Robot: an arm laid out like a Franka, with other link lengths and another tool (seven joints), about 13 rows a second.
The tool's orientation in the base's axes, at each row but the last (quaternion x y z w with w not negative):
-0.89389 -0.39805 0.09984 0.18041
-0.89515 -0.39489 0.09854 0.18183
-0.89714 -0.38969 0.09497 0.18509
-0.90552 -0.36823 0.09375 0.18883
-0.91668 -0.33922 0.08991 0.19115
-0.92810 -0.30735 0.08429 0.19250
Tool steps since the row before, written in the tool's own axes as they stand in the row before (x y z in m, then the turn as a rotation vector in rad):
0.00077 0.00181 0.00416 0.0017 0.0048 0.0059
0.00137 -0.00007 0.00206 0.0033 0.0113 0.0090
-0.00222 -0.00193 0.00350 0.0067 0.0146 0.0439
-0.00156 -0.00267 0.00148 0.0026 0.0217 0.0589
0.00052 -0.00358 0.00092 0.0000 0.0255 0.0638
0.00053 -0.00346 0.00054 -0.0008 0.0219 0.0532
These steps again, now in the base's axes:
0.00039 0.00047 -0.00456 0.0025 -0.0003 -0.0074
0.00021 0.00157 -0.00190 0.0069 -0.0023 -0.0129
-0.00389 0.00048 -0.00236 0.0004 0.0071 -0.0462
-0.00325 0.00106 -0.00020 -0.0026 0.0036 -0.0627
-0.00198 0.00310 0.00062 -0.0038 0.0007 -0.0686
-0.00159 0.00303 0.00090 -0.0035 -0.0004 -0.0574

